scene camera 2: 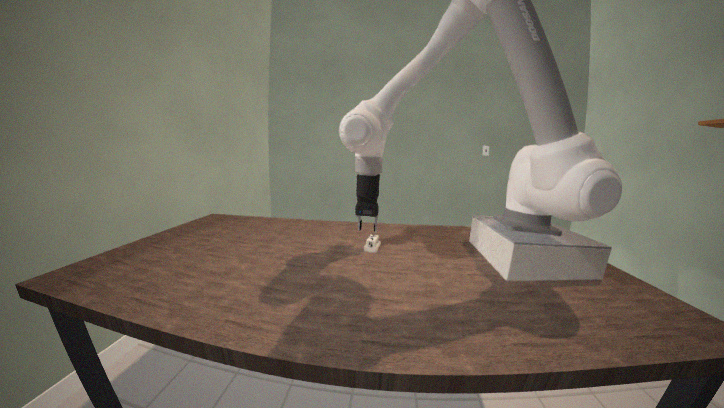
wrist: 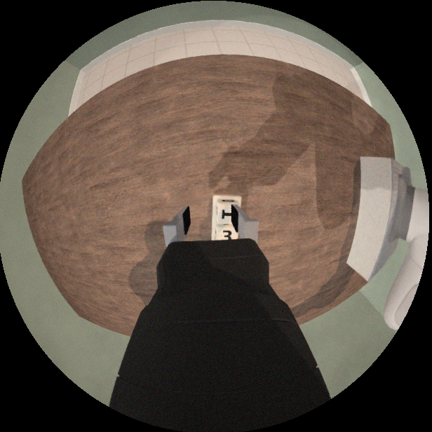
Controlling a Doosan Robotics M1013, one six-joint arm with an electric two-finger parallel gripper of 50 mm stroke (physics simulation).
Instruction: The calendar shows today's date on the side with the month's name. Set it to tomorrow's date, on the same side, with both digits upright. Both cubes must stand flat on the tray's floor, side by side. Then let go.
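Seen in the pictures: gripper, fingertip midpoint: (scene camera 2: 367, 230); arm's base, origin of the base link: (scene camera 2: 524, 226).
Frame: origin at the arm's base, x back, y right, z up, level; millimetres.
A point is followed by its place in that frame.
Observation:
The small cream tray (scene camera 2: 371, 249) @[x -526, y -104, z -96 mm] (wrist: 214, 220) stands on the table with two white digit cubes side by side in it. In the wrist view, the farther cube (wrist: 224, 214) has a black 1 on top and a dark mark on its far side; the nearer cube (wrist: 227, 233) has a 3 on top, its near part hidden by the gripper body. In scene camera 2 the cubes are tiny, and the digits are too small to read surely. My gripper (scene camera 2: 367, 228) @[x -555, y -46, z -49 mm] (wrist: 210, 213) is open and empty above the tray; its right finger covers part of the farther cube in the wrist view.
The brown wooden table (scene camera 2: 202, 283) @[x -889, y -469, z -106 mm] (wrist: 125, 150) carries the arm's pale base block (scene camera 2: 552, 261) @[x 14, y -191, z -47 mm] (wrist: 372, 210), to the right of the tray. Shadows of the arm lie across the table. Green walls stand behind.

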